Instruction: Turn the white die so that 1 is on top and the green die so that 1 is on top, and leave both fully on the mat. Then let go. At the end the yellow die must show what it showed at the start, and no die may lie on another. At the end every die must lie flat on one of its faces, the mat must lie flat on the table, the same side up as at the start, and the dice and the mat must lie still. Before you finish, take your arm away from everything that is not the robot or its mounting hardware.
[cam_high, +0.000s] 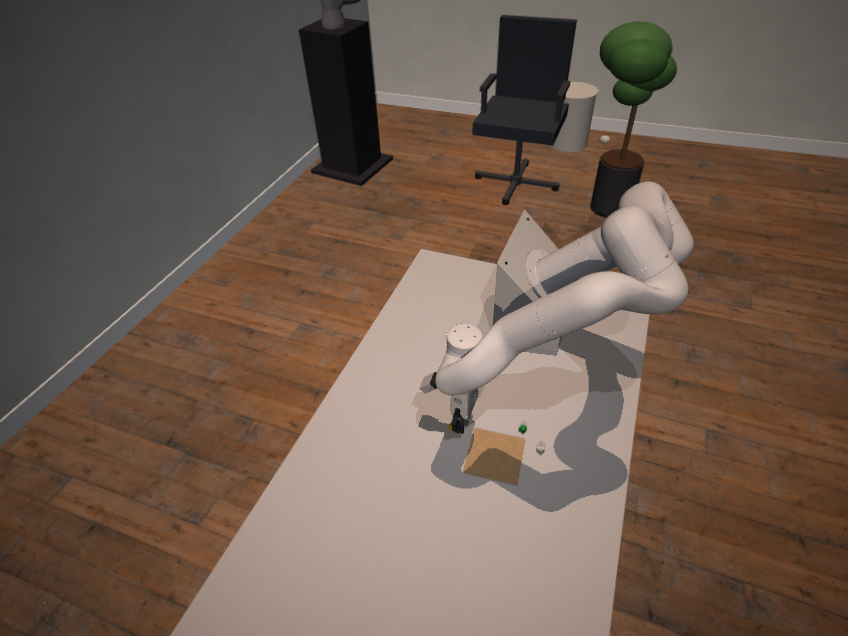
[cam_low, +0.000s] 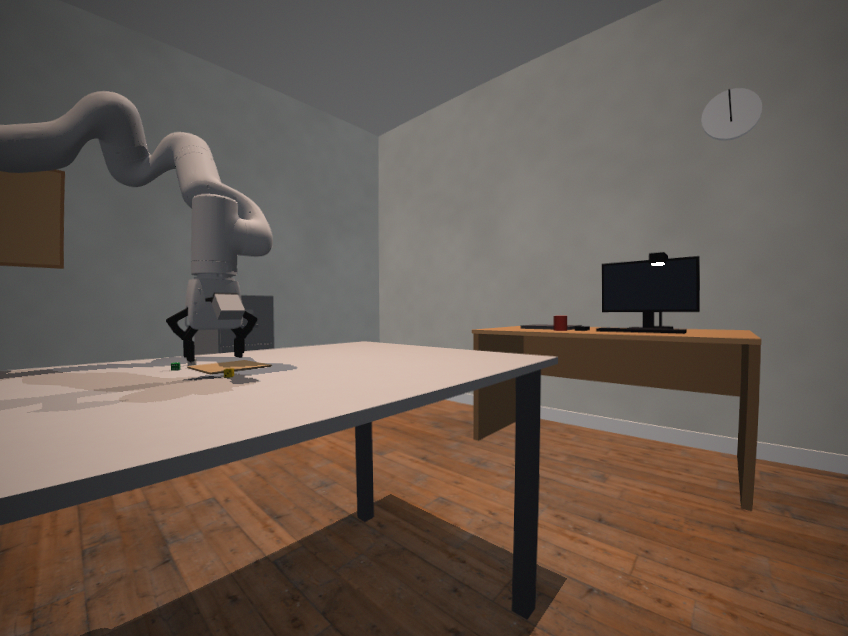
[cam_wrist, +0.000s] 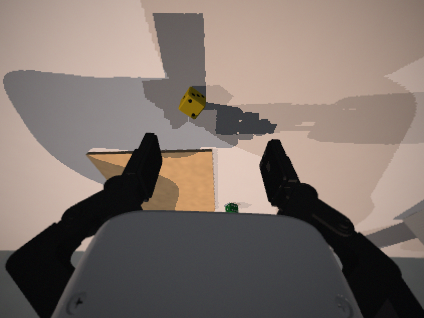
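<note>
Right now my hand is 4 cm above the yellow die, 2 cm to the left of it and 2 cm short of it. The rest, counted from my hand: mat: 11 cm to the left, 5 cm ahead, 4 cm below; white die: 21 cm to the left, 4 cm below, 2 cm behind; green die: 15 cm to the left, 6 cm behind, 4 cm below.
</note>
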